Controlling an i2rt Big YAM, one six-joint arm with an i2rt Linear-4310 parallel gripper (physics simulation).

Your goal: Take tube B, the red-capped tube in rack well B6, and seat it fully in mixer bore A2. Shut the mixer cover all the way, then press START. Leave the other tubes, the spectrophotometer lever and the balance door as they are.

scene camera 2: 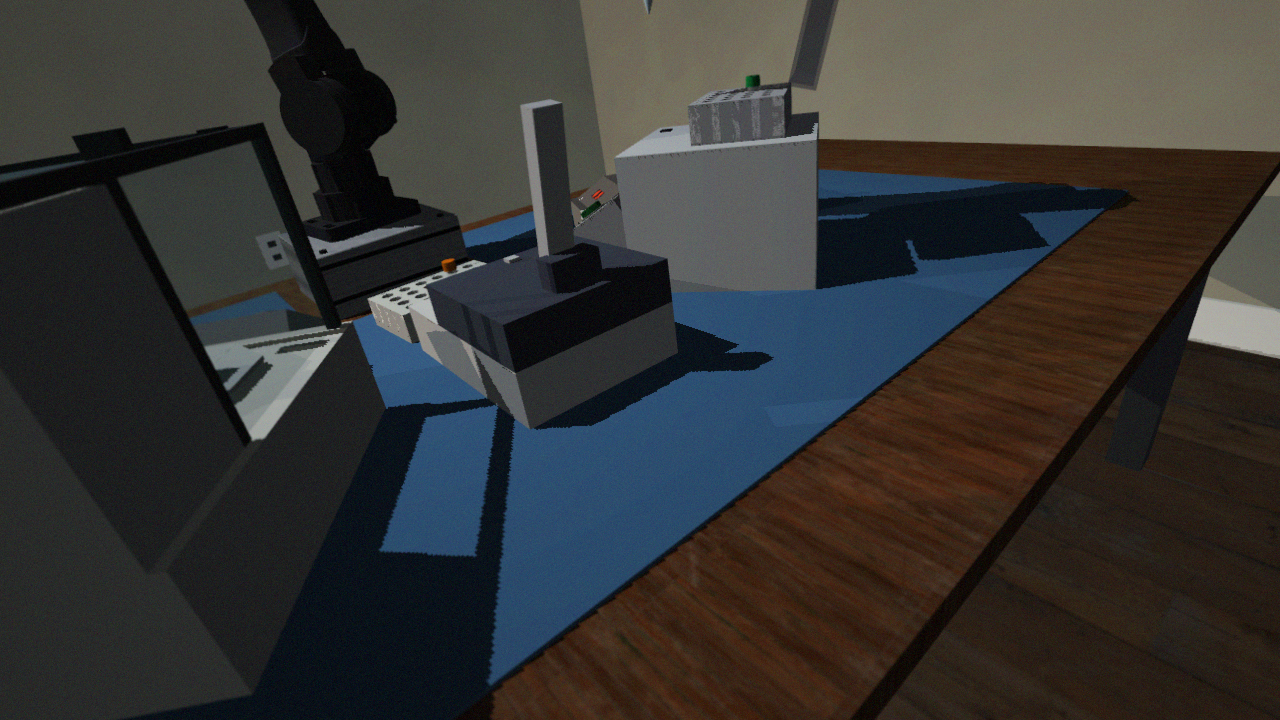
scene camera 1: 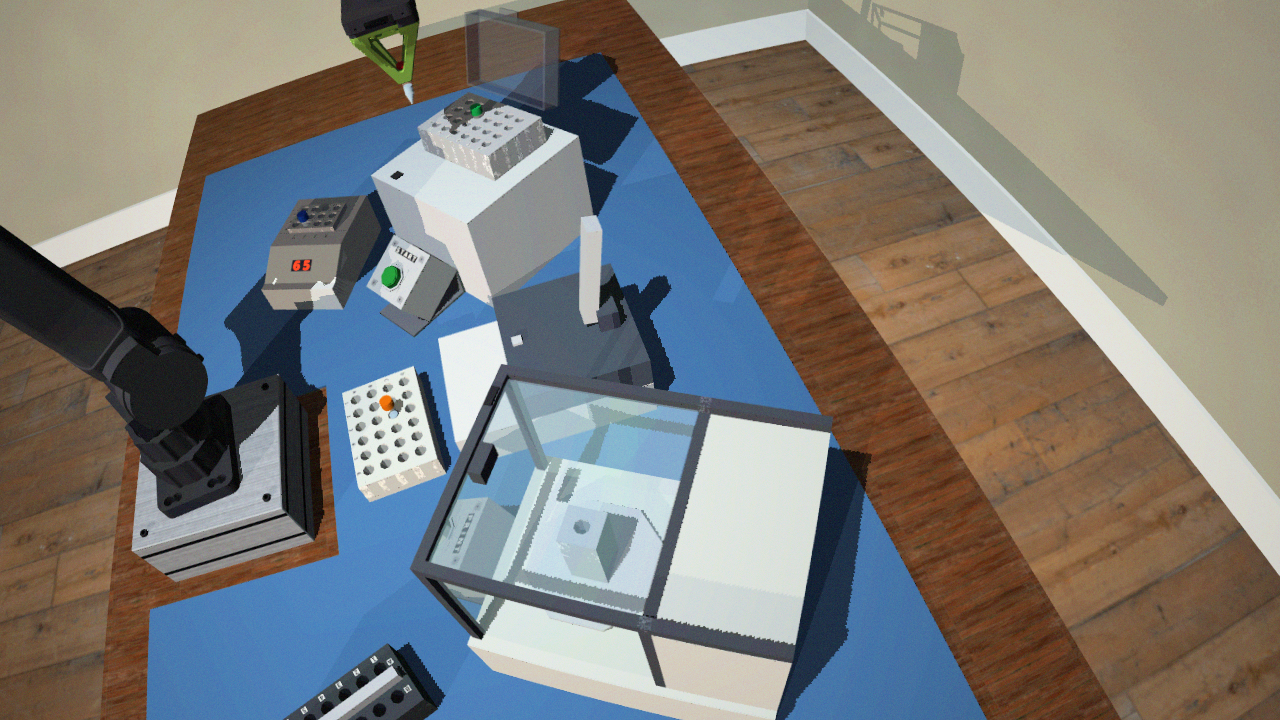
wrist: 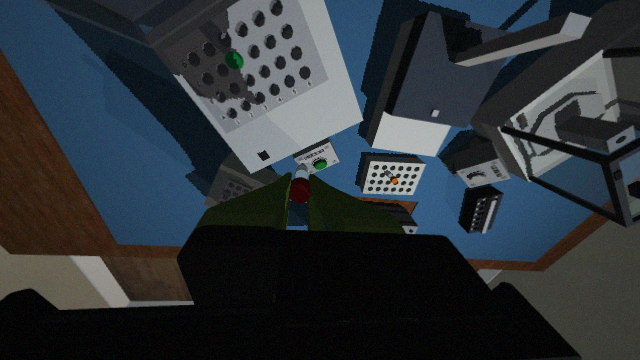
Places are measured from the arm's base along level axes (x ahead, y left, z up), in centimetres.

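Where they show: gripper, fingertip midpoint: [scene camera 1: 405, 78] [wrist: 299, 181]; arm's base, origin of the base link: [scene camera 2: 364, 223] [scene camera 1: 198, 458].
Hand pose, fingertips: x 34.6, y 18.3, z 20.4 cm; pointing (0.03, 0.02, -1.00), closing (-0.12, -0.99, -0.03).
Observation:
Things, the pixels of their centre, and the offset from my fingertips. "spot": a spot on its surface instead.
- red-capped tube, body centre: [wrist: 301, 176] [scene camera 1: 407, 83] dz -0.6, dx +0.0, dy -0.1 cm
- white box with a grid block, surface spot: [scene camera 2: 738, 119] spot: dz -12.3, dx +9.7, dy -0.9 cm
- green-capped tube, body centre: [scene camera 2: 753, 101] [scene camera 1: 479, 122] [wrist: 240, 61] dz -11.7, dx +7.0, dy +5.9 cm
- Bore A2, surface spot: [wrist: 245, 105] spot: dz -12.4, dx +2.7, dy +6.4 cm
- clear cover, body centre: [scene camera 2: 819, 18] [scene camera 1: 510, 53] dz -5.2, dx +12.9, dy +7.9 cm
- green START button, body centre: [scene camera 2: 592, 211] [scene camera 1: 392, 277] [wrist: 320, 163] dz -21.3, dx -9.1, dy -3.1 cm
- heater block, body centre: [scene camera 1: 318, 249] [scene camera 2: 629, 198] [wrist: 251, 193] dz -24.2, dx -17.8, dy +11.9 cm
- white rack, body centre: [scene camera 1: 391, 432] [scene camera 2: 445, 297] [wrist: 390, 176] dz -26.2, dx -14.9, dy -20.5 cm
- spectrophotometer, surface spot: [scene camera 2: 590, 331] spot: dz -22.7, dx +12.0, dy -24.0 cm
- upright lever, body centre: [scene camera 2: 550, 192] [scene camera 1: 590, 272] [wrist: 504, 46] dz -13.4, dx +9.1, dy -22.8 cm
- glass balance, body centre: [scene camera 2: 137, 342] [scene camera 1: 585, 546] [wrist: 585, 133] dz -16.6, dx -1.7, dy -46.3 cm
- dark strip rack, body centre: [wrist: 481, 212] dz -25.3, dx -26.2, dy -48.2 cm
My gripper [scene camera 1: 407, 78] [wrist: 299, 181] is shut on the red-capped tube [scene camera 1: 408, 93] [scene camera 2: 648, 5] [wrist: 300, 191], with the clear tip pointing down. It hangs in the air, left of the mixer block in the scene camera 1 view. The mixer [scene camera 1: 528, 210] [scene camera 2: 716, 214] [wrist: 320, 122] is a white box with a grid block [scene camera 1: 483, 134] [scene camera 2: 738, 119] on top, which bears a green-capped tube [scene camera 1: 476, 110] [scene camera 2: 752, 80] [wrist: 234, 60]. Bore A2 [wrist: 245, 105] looks empty. The clear cover [scene camera 1: 512, 58] [scene camera 2: 812, 44] stands open. The green START button [scene camera 1: 391, 275] [wrist: 320, 164] is on a sloped box beside the mixer.
A heater block [scene camera 1: 313, 255] with a blue-capped tube stands near START. The white rack [scene camera 1: 393, 474] [wrist: 370, 186] holds an orange-capped tube. The spectrophotometer [scene camera 1: 563, 331] [scene camera 2: 590, 331] has an upright lever [scene camera 1: 589, 268] [scene camera 2: 547, 179]. The glass balance [scene camera 1: 742, 528] and a dark strip rack [wrist: 480, 210] stand farther along.

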